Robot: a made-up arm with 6 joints.
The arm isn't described. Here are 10 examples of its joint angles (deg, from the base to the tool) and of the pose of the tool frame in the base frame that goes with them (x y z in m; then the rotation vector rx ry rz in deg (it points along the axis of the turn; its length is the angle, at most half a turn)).
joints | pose
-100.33 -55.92 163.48 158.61 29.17 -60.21 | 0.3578 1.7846 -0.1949 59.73 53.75 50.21
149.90 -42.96 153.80 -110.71 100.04 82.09 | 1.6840 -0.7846 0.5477 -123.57 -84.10 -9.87
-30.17 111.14 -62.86 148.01 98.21 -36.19 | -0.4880 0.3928 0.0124 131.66 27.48 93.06
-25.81 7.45 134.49 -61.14 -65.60 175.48 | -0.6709 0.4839 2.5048 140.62 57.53 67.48
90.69 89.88 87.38 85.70 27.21 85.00 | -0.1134 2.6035 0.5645 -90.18 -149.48 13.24
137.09 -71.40 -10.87 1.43 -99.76 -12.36 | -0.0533 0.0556 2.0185 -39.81 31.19 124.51
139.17 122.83 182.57 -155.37 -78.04 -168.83 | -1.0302 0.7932 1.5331 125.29 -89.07 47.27
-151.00 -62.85 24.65 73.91 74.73 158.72 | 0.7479 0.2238 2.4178 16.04 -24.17 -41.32
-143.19 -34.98 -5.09 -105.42 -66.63 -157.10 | -0.6350 -0.6742 2.1089 -128.43 70.52 -58.24
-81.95 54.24 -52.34 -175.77 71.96 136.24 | 0.0303 -0.3042 -0.5575 -93.50 -114.41 45.96
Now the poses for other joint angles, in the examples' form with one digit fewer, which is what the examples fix.
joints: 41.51 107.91 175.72 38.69 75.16 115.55
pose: 0.825 0.876 1.780 -37.2 -101.2 -121.6
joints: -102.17 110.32 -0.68 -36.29 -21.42 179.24
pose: -0.039 -0.364 -1.425 -7.9 53.6 45.4
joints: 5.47 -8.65 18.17 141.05 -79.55 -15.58
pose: 1.236 0.007 2.244 -75.2 2.8 -108.2
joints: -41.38 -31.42 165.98 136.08 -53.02 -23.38
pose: -1.414 1.113 0.431 -52.6 104.3 98.8
